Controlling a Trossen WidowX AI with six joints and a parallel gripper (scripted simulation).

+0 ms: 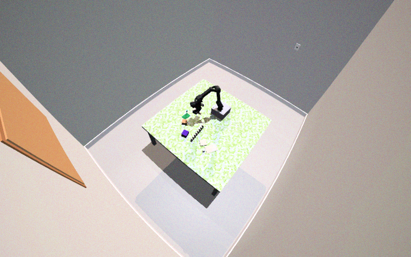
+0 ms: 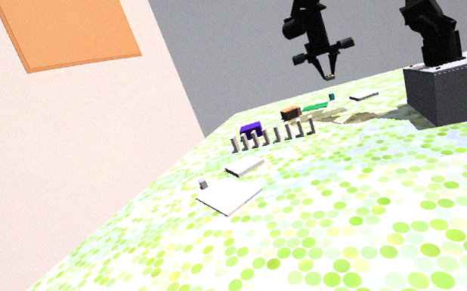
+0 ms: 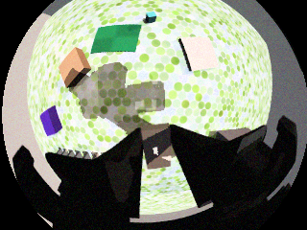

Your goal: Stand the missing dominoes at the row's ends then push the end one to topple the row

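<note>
The brown block lies 180 mm ahead of my gripper tip, 100 mm below it and 60 mm to the right of it. Round my gripper tip: green flat piece: 130 mm to the right, 120 mm below, 100 mm ahead; beige tile: 130 mm to the right, 110 mm below, 90 mm behind; small teal cylinder: 190 mm to the right, 100 mm below, 30 mm ahead.
</note>
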